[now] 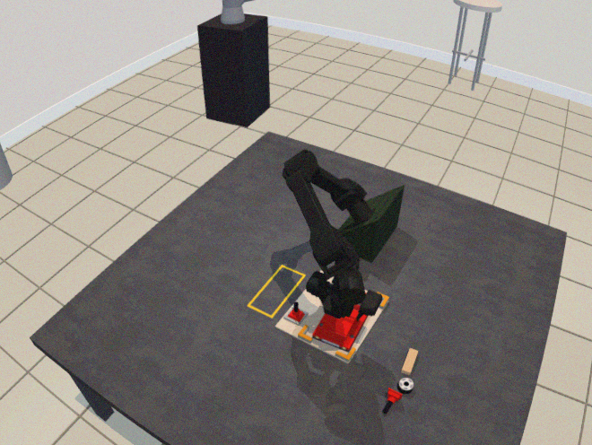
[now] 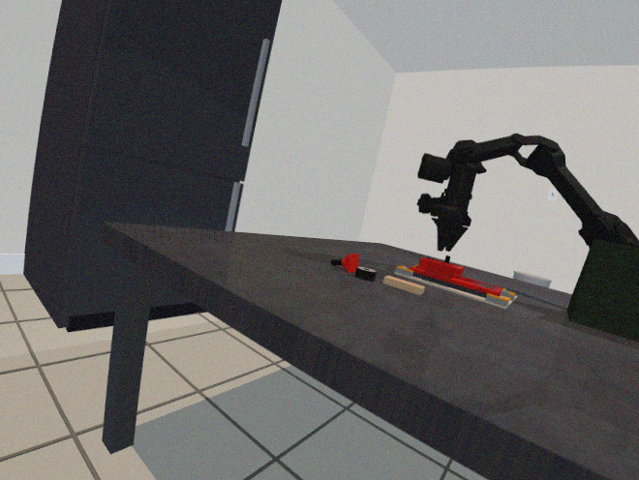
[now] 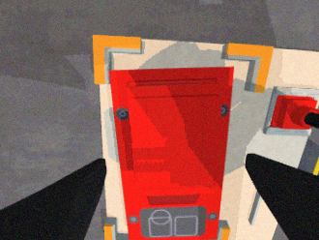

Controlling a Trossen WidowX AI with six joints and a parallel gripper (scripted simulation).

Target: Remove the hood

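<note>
The hood lies 4 cm below my gripper tip. Also, from my gripper tip: grey wheel (22 cm to the left, 10 cm ahead, 7 cm below); wooden block (21 cm to the left, 7 cm below, 2 cm ahead).
</note>
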